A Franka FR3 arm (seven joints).
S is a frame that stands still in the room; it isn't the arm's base.
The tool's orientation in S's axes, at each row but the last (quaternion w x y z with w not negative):
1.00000, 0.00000, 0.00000, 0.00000
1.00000, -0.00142, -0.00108, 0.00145
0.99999, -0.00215, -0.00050, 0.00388
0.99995, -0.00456, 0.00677, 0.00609
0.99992, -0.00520, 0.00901, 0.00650
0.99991, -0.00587, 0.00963, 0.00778
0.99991, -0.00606, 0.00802, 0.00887
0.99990, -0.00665, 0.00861, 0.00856
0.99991, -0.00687, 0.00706, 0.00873
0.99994, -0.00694, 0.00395, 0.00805
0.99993, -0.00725, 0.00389, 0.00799
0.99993, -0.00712, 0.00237, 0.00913
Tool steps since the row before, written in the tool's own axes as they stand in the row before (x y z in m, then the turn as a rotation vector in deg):
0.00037, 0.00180, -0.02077, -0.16, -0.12, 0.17
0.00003, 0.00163, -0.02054, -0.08, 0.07, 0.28
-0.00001, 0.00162, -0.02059, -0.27, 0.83, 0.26
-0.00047, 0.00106, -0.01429, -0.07, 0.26, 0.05
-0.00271, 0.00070, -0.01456, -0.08, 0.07, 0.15
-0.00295, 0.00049, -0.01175, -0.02, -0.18, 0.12
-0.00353, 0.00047, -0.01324, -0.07, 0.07, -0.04
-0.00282, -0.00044, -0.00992, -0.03, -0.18, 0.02
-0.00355, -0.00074, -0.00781, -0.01, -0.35, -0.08
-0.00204, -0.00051, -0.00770, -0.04, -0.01, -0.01
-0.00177, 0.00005, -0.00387, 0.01, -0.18, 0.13
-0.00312, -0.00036, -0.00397, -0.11, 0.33, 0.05
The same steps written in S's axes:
0.00037, 0.00180, -0.02077, -0.16, -0.12, 0.17
0.00007, 0.00157, -0.02054, -0.08, 0.07, 0.28
0.00000, 0.00153, -0.02060, -0.28, 0.83, 0.26
-0.00068, 0.00092, -0.01429, -0.07, 0.26, 0.05
-0.00298, 0.00051, -0.01452, -0.08, 0.07, 0.15
-0.00318, 0.00030, -0.01170, -0.01, -0.18, 0.12
-0.00375, 0.00025, -0.01319, -0.07, 0.07, -0.04
-0.00298, -0.00062, -0.00986, -0.03, -0.18, 0.02
-0.00365, -0.00091, -0.00775, 0.00, -0.35, -0.08
-0.00209, -0.00065, -0.00768, -0.04, -0.01, -0.01
-0.00180, -0.00003, -0.00386, 0.01, -0.18, 0.13
-0.00313, -0.00047, -0.00395, -0.12, 0.33, 0.05

